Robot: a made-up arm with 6 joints. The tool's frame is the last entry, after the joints. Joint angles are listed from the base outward. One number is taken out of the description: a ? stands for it. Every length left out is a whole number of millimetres.
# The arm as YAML. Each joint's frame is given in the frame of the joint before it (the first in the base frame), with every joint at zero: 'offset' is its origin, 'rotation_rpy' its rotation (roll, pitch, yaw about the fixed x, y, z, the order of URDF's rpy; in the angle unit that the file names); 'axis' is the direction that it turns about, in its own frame. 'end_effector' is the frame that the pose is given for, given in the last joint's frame.
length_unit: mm
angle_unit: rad
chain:
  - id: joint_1
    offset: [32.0, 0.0, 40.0]
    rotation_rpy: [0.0, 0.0, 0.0]
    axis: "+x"
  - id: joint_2
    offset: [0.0, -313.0, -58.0]
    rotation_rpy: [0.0, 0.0, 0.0]
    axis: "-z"
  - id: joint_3
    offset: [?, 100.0, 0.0]
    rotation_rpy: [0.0, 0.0, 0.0]
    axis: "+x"
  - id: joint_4
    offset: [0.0, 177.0, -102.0]
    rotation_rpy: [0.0, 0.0, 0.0]
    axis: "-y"
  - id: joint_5
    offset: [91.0, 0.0, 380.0]
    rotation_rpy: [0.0, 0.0, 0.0]
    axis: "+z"
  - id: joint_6
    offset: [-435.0, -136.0, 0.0]
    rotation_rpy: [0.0, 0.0, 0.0]
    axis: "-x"
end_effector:
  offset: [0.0, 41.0, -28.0]
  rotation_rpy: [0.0, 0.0, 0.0]
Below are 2 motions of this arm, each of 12 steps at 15 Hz.
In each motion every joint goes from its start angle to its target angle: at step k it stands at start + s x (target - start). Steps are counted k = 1, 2, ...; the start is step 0. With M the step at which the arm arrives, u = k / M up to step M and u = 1 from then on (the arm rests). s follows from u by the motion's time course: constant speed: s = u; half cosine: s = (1 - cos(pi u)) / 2; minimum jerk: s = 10 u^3 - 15 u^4 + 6 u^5.
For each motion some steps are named. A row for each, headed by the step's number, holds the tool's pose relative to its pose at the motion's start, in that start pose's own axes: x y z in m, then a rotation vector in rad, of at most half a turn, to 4 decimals.
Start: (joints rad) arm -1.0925 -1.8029 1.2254 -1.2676 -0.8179 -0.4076
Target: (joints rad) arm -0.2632 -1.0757 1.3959 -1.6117 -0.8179 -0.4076
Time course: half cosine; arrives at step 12
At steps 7, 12:
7: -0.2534 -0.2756 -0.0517 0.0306 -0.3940 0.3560
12: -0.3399 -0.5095 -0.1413 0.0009 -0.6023 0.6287

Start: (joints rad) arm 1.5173 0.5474 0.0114 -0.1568 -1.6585 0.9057
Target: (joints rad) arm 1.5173 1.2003 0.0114 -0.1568 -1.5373 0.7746
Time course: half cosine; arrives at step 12
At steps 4, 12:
4: 0.0737 0.0499 0.0933 0.0327 0.1178 -0.0626
12: 0.3723 0.1564 0.2956 0.1326 0.4581 -0.2741

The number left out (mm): 393.0
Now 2 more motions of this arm.
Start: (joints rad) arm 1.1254 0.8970 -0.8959 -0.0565 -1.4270 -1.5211
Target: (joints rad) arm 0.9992 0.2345 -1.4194 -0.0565 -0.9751 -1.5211
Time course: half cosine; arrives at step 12
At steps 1, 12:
1: -0.0049 -0.0034 0.0099 0.0082 0.0122 0.0125
12: -0.0379 -0.3563 0.4241 0.3807 0.5499 0.8538

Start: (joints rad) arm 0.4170 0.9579 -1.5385 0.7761 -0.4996 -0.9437
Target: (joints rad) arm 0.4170 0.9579 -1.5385 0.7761 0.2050 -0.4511
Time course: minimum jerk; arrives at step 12
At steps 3, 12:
3: 0.0076 -0.0199 0.0234 -0.0510 0.0580 0.0443
12: 0.1599 -0.1713 0.1953 -0.4719 0.4570 0.5454

